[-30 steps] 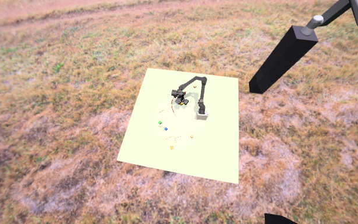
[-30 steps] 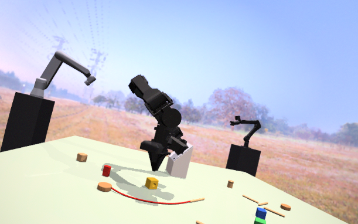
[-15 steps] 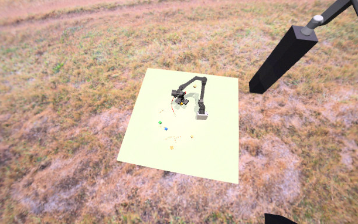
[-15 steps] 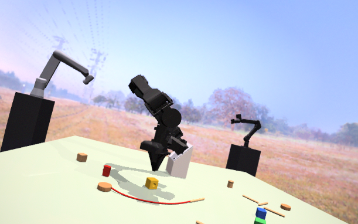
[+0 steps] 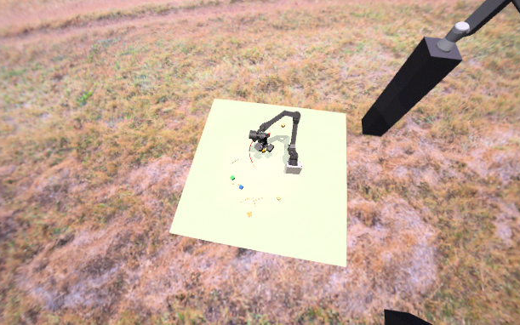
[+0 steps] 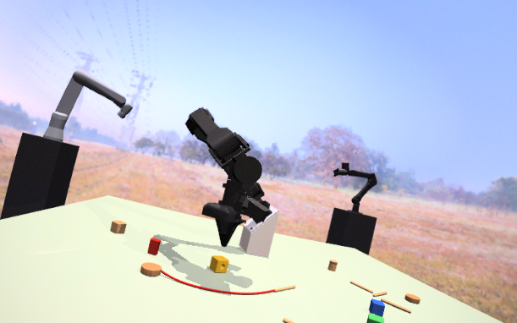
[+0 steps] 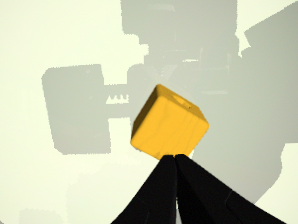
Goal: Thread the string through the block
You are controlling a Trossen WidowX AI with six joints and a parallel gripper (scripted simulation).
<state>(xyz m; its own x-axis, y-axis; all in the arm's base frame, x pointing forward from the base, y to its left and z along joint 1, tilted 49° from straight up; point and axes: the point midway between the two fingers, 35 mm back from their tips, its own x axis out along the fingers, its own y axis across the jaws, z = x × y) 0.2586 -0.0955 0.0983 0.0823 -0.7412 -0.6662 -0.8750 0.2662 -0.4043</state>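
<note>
Now: gripper tip 40 mm above the yellow block. From my gripper tip the other things lie so: thin wooden stick (140 mm to the left, 60 mm below, 60 mm ahead); red block (160 mm to the right, 40 mm below, 30 mm behind); wooden cube (280 mm to the right, 140 mm behind, 50 mm below).
</note>
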